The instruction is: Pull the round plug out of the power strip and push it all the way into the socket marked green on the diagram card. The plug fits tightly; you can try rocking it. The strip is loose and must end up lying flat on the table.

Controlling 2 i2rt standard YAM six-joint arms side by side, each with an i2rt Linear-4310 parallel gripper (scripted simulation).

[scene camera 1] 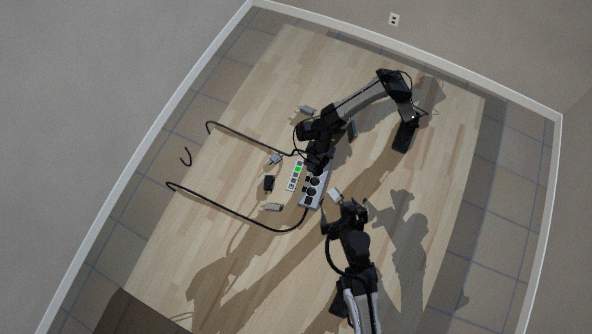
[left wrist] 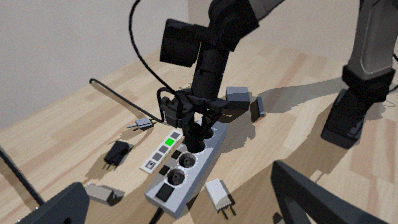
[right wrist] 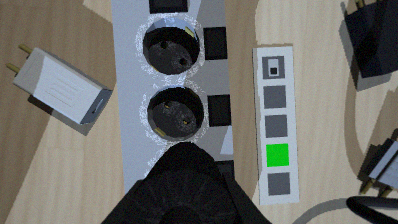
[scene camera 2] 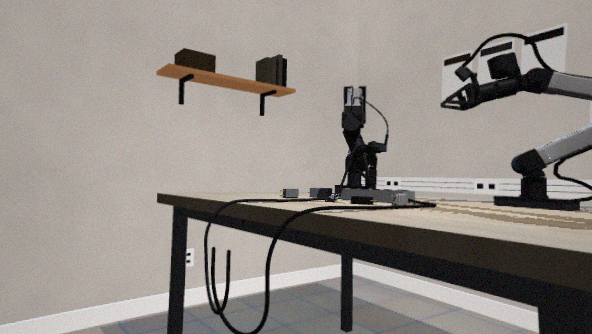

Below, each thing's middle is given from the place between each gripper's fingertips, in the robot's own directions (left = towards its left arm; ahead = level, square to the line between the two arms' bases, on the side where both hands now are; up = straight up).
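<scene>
The diagram card [right wrist: 273,74] is there for me to see, 8 cm ahead of my right hand, 3 cm to the left of it and 8 cm below it. By its middle, the card is nearer to my right hand than to my left gripper.
My left gripper [scene camera 2: 443,103] is visible to me too; it is 33 cm above the diagram card, 22 cm short of it and 16 cm to the left of it.
</scene>
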